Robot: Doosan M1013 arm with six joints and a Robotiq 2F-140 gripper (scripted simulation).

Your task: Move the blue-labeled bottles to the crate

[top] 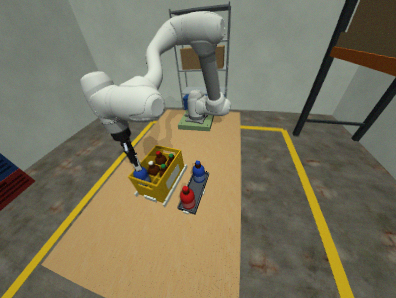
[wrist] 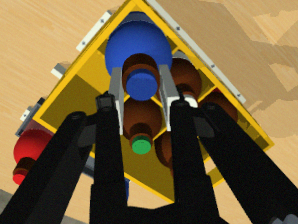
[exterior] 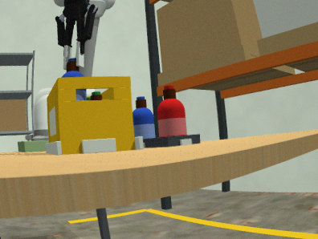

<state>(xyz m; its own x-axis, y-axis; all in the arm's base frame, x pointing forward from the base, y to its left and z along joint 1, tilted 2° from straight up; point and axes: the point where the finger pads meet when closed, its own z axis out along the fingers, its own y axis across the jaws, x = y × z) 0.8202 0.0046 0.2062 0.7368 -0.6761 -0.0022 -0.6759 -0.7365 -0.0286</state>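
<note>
My hand is 16 cm above the yellow crate, 9 cm past it and 4 cm to the right of it. From my hand the other things lie so: red-labeled bottle (26 cm to the left, 16 cm below); then dark tray (26 cm to the left, 23 cm below, 9 cm behind).
</note>
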